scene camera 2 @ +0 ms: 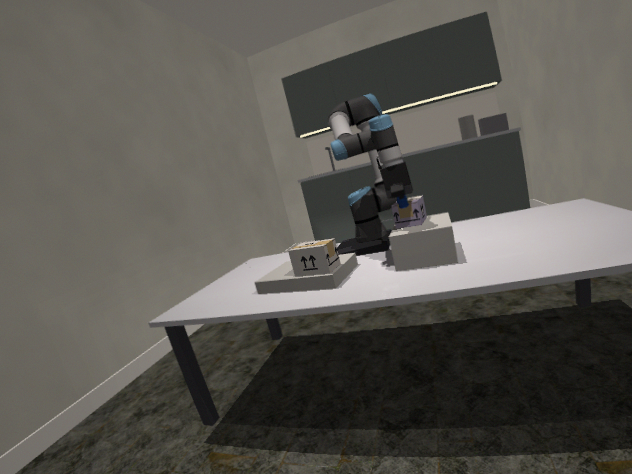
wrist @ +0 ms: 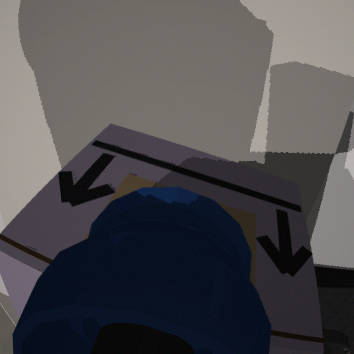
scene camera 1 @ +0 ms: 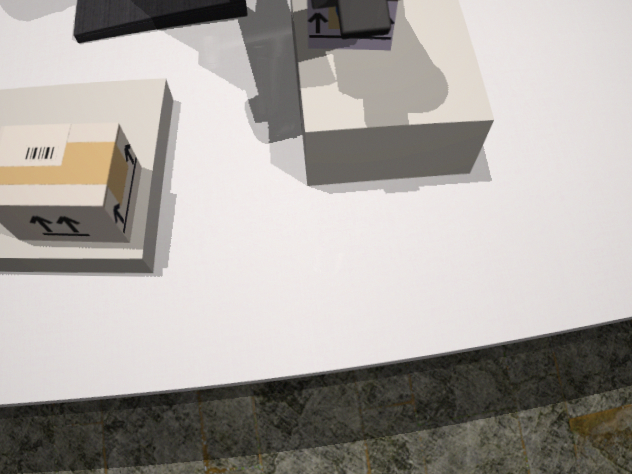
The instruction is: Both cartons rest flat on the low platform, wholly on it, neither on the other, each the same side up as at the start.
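Where they show: hand, its tool point: [scene camera 2: 404,208] [wrist: 172,236]; arm's base, origin of its link: [scene camera 2: 371,237].
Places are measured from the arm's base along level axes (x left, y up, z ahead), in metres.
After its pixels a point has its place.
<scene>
A white carton [scene camera 1: 56,193] {x -0.103, y 0.110, z 0.505 m} [scene camera 2: 324,265] {x -0.067, y 0.044, z 0.523 m} with orange tape sits flat on the low platform [scene camera 1: 102,104] {x -0.095, y 0.015, z 0.333 m} [scene camera 2: 296,285] {x -0.183, y -0.010, z 0.529 m}, its arrows pointing up. A purple carton [scene camera 1: 352,44] {x 0.211, y 0.096, z 0.352 m} [scene camera 2: 406,215] {x 0.208, y 0.129, z 0.352 m} [wrist: 150,147] {x 0.230, y 0.098, z 0.355 m} is upright at the tall block's top, arrows up in the scene views. Whether its underside touches the block is hard to tell. My blue suction cup [scene camera 2: 403,203] [wrist: 172,195] is against the purple carton's arrowed front face, over its tape patch, and appears to hold it. The cup hides the middle of that face in the wrist view. In scene camera 1 the carton's upper part is cut off.
The tall block [scene camera 1: 398,153] {x 0.250, y 0.029, z 0.458 m} [scene camera 2: 423,250] {x 0.249, y 0.025, z 0.458 m} [wrist: 125,65] {x 0.247, y 0.087, z 0.386 m} stands to the right of the low platform, with a gap of white table [scene camera 1: 229,229] {x 0.052, y -0.033, z 0.501 m} [scene camera 2: 490,260] {x 0.442, y -0.032, z 0.483 m} between them. The arm's black base plate [scene camera 1: 158,15] {x -0.032, y -0.005, z 0.174 m} [scene camera 2: 365,246] {x -0.004, y -0.004, z 0.153 m} lies behind that gap.
</scene>
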